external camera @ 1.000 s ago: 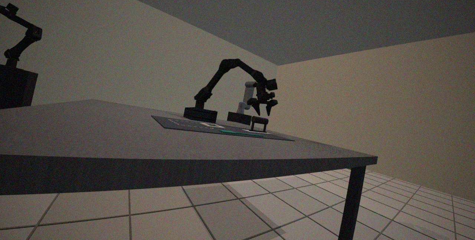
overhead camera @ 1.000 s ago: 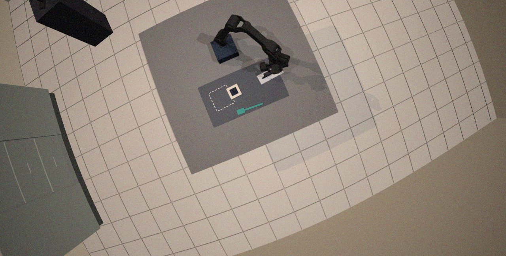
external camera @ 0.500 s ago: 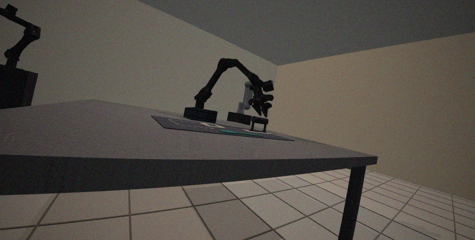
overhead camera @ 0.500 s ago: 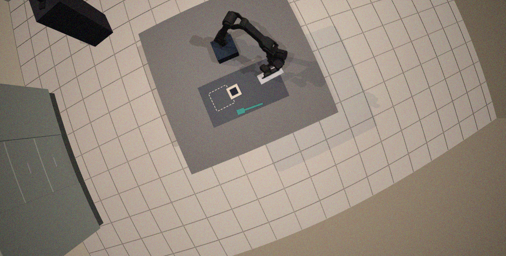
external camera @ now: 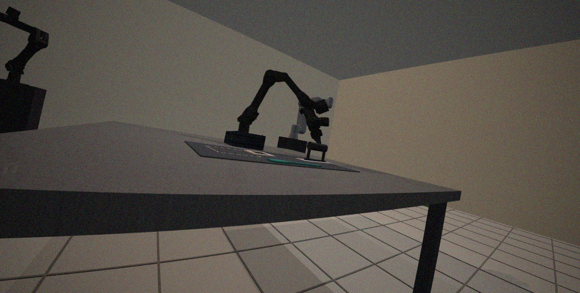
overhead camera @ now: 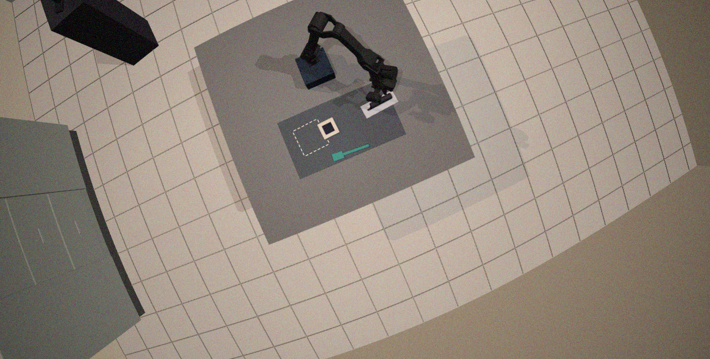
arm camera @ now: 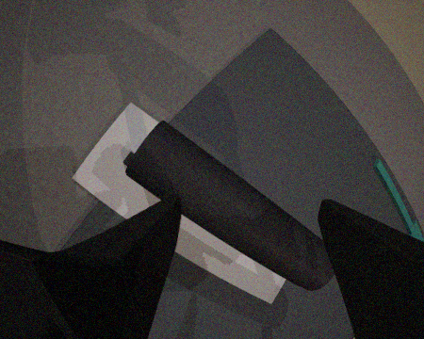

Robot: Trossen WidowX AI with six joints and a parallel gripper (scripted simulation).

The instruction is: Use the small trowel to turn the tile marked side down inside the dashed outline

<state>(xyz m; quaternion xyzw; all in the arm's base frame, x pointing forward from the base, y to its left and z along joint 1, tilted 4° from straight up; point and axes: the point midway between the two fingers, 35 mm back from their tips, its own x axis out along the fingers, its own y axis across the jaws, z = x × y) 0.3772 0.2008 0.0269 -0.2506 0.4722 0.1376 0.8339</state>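
Now: the dark-handled trowel 60 mm below my gripper tip and 30 mm to the right of it. Round my gripper tip: teal trowel (300 mm to the right, 130 mm ahead, 90 mm below); tile (320 mm to the right, 90 mm below, 30 mm behind); dark mat (260 mm to the right, 110 mm below).
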